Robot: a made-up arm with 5 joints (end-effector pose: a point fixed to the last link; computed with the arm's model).
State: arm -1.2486 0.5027 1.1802 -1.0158 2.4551
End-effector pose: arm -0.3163 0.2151 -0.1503 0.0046 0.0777 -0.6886 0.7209
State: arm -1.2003 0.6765 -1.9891 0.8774 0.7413
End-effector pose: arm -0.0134 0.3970 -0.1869 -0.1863 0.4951 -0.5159 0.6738
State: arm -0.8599 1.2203 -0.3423 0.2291 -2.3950
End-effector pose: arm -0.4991 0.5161 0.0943 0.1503 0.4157 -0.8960 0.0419
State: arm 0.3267 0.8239 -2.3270 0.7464 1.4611
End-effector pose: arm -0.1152 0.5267 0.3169 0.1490 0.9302 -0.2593 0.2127
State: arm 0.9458 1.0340 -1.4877 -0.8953 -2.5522
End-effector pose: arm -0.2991 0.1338 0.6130 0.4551 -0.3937 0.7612 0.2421
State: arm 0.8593 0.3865 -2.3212 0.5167 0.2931
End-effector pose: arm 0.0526 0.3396 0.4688 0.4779 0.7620 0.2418 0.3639
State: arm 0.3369 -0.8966 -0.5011 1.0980 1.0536
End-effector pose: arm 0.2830 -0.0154 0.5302 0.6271 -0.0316 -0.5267 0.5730
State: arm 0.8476 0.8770 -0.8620 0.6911 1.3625
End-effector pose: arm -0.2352 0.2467 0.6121 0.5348 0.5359 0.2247 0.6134
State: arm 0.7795 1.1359 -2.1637 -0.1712 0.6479
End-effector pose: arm -0.2713 0.3167 0.4738 -0.0877 0.9096 0.2682 0.3050
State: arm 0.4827 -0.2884 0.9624 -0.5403 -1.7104
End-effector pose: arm 0.0211 0.4443 0.4676 -0.5451 -0.4215 0.1711 0.7042
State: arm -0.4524 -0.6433 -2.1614 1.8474 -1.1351
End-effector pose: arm 0.3557 0.0770 0.3178 -0.3328 -0.1990 -0.3846 0.8377
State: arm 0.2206 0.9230 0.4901 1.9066 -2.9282
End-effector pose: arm -0.5826 0.3717 0.4543 0.3672 0.5417 0.5820 0.4828
